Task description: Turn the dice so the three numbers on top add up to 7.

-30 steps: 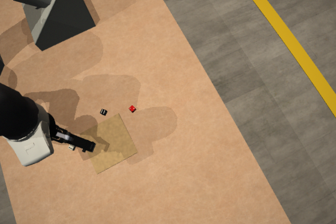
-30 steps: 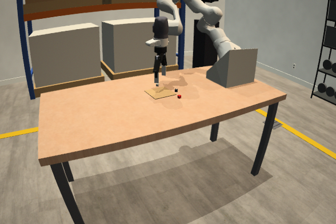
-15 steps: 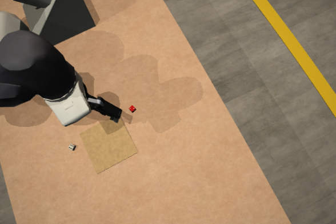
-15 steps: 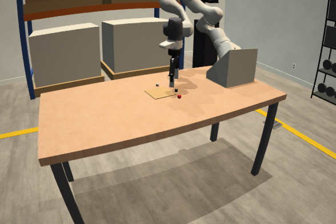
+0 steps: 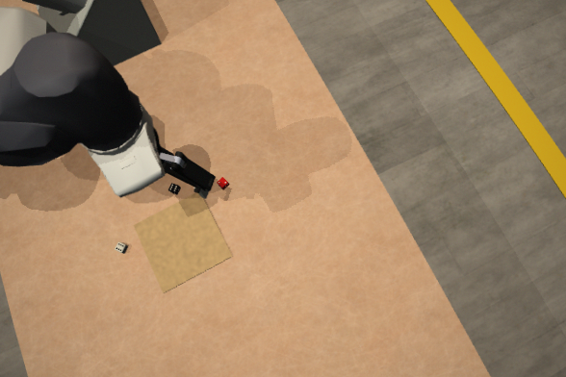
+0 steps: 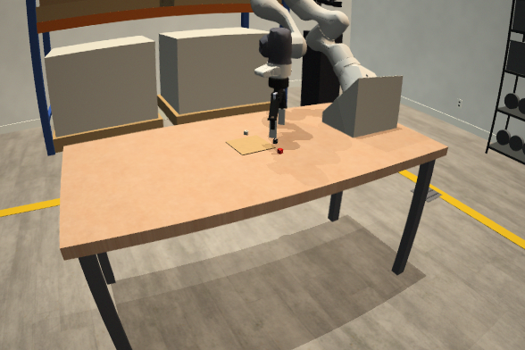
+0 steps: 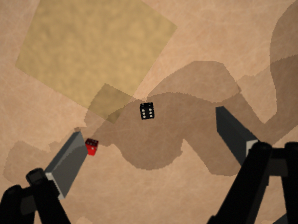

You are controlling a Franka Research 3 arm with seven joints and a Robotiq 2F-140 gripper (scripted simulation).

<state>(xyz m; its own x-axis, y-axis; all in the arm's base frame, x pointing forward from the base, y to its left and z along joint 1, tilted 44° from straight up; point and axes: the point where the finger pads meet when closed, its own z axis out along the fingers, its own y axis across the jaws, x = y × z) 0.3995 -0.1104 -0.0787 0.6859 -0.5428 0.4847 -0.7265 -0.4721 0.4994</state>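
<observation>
Now: hand 50 mm above the black die. Also, from my hand: red die (80 mm to the left, 50 mm below, 40 mm ahead); then tan mat (100 mm ahead, 60 mm below, 30 mm to the right); then white die (140 mm to the right, 60 mm ahead, 50 mm below).
</observation>
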